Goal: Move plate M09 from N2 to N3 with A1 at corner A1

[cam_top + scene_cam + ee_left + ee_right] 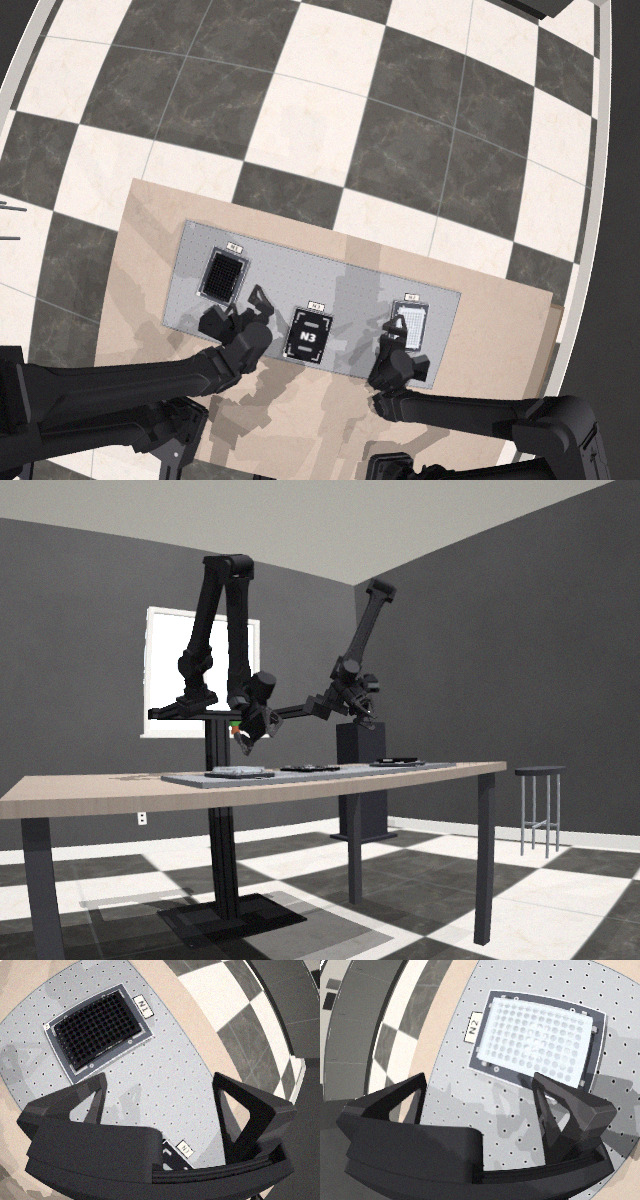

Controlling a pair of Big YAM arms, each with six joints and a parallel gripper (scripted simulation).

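Note:
The white plate M09 lies 70 mm below my right hand and 60 mm to the right of it. The rest, counted from my right hand: nest N3 (230 mm to the left, 120 mm behind, 80 mm below); black plate M06 (540 mm to the left, 70 mm below, 30 mm behind); nest N2 (80 mm below, 60 mm to the right).

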